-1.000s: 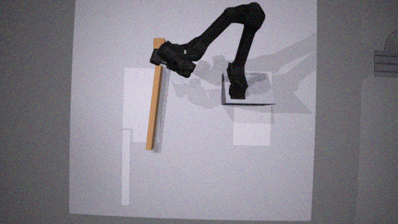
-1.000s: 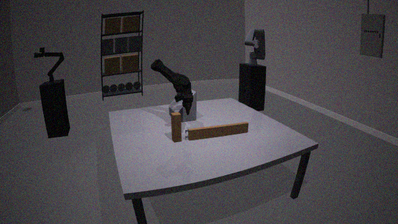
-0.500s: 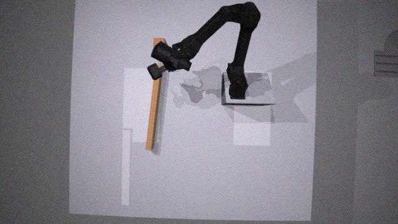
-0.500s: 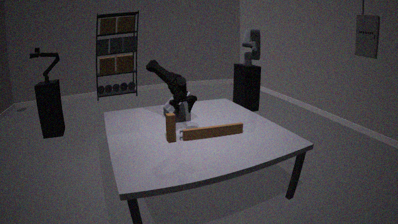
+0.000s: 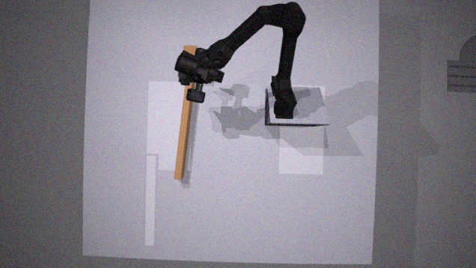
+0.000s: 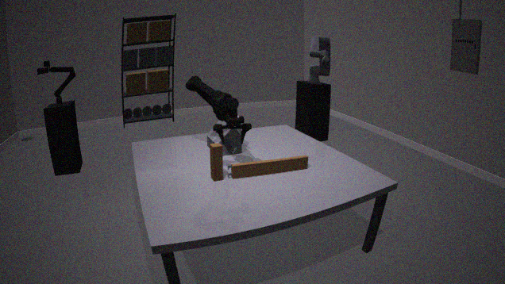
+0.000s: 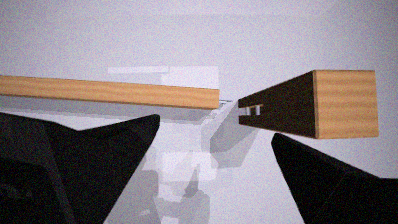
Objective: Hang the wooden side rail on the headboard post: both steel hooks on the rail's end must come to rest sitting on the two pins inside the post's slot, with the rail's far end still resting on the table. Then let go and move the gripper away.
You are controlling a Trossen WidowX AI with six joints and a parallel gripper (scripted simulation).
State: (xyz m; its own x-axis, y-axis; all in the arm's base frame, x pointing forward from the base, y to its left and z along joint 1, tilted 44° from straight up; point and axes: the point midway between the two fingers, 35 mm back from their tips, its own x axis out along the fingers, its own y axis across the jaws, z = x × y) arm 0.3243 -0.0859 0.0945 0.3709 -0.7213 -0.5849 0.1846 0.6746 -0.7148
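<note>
The wooden headboard post is 9 cm to the right of my gripper tip, 8 cm below it and 2 cm ahead of it.
</note>
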